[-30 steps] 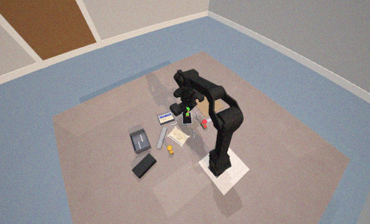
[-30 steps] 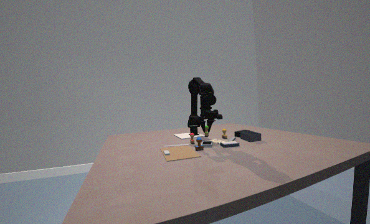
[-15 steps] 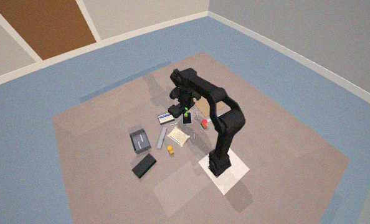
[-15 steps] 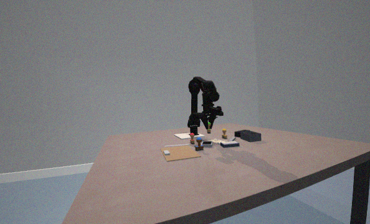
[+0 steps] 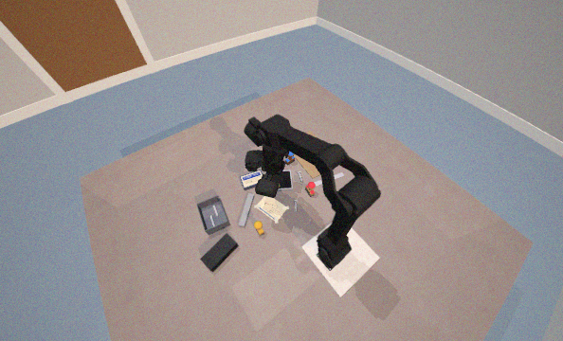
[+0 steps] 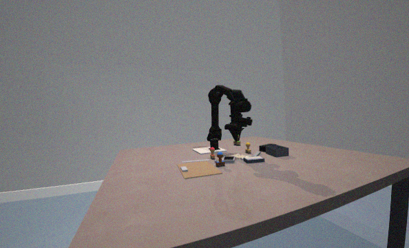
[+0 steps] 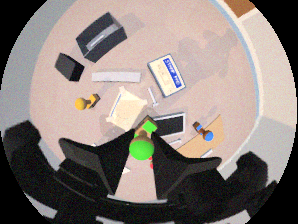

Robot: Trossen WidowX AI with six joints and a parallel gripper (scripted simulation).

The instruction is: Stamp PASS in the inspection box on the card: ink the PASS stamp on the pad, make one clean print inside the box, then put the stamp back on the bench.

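My gripper tip is now 3 cm past the cream card, 4 cm to the right of it and 10 cm above it. The rest, counted from my gripper tip: dark ink pad: 2 cm ahead, 7 cm to the right, 9 cm below; blue-and-white box: 10 cm ahead, 3 cm to the left, 8 cm below; green-knobbed stamp: right at my gripper tip.
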